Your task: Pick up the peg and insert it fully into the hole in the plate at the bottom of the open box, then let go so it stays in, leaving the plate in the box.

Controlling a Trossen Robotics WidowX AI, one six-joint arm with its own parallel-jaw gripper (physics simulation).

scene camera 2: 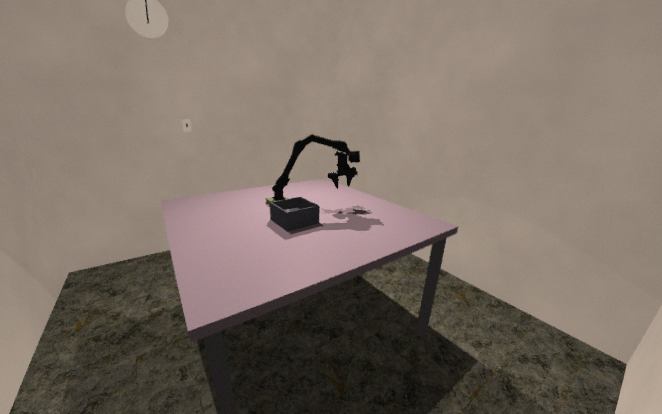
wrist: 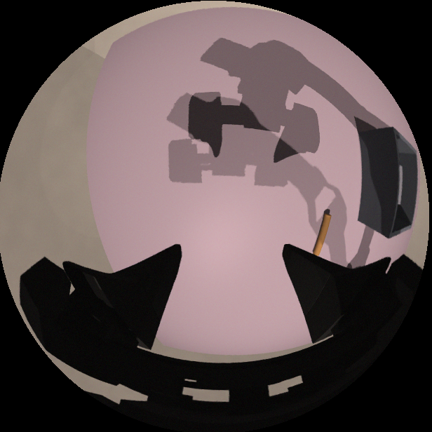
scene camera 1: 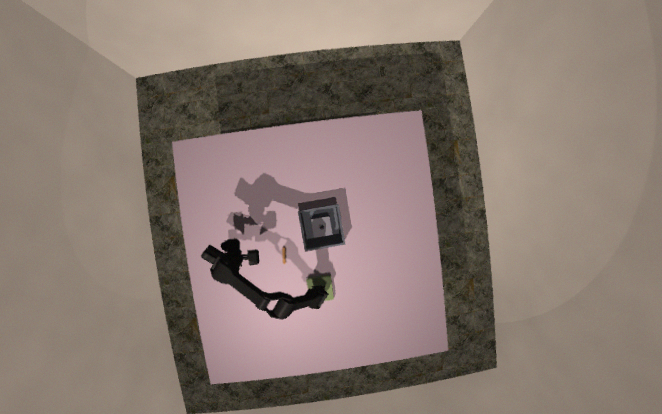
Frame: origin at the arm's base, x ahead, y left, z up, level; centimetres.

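Seen in the pictures: gripper, fingertip midpoint: (scene camera 2: 342,187) (scene camera 1: 241,255); arm's base, link origin: (scene camera 2: 278,198) (scene camera 1: 318,292).
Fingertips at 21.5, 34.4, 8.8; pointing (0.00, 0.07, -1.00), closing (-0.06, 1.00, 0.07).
Offsets run from my fingertips to a thing's top centre, as dx, dy, dz. Level surfaces: height alone.
An orange peg @[-3.0, -17.6, -10.5] (scene camera 1: 284,254) (wrist: 323,233) lies flat on the pink table, left of the box in scene camera 1; its near end is partly hidden by a finger in the wrist view. The dark open box @[+11.3, -36.8, -2.2] (scene camera 1: 324,246) (scene camera 2: 295,219) (wrist: 376,181) stands on the table. The grey plate @[+11.3, -36.8, -5.9] (scene camera 1: 316,231) with a dark hole (scene camera 1: 321,227) lies at the box's bottom. My gripper (scene camera 2: 343,187) (wrist: 233,250) is open and empty, pointing down high above the table. In the wrist view the peg shows beyond and beside the right fingertip, not between the fingers.
The pink table @[dz -11.9] (scene camera 1: 380,300) (scene camera 2: 240,255) (wrist: 135,150) bears the arm's green base (scene camera 1: 329,291) (scene camera 2: 270,201), below the box in scene camera 1. The box walls stand up between the peg's side and the plate. Arm shadows fall across the table and near the peg.
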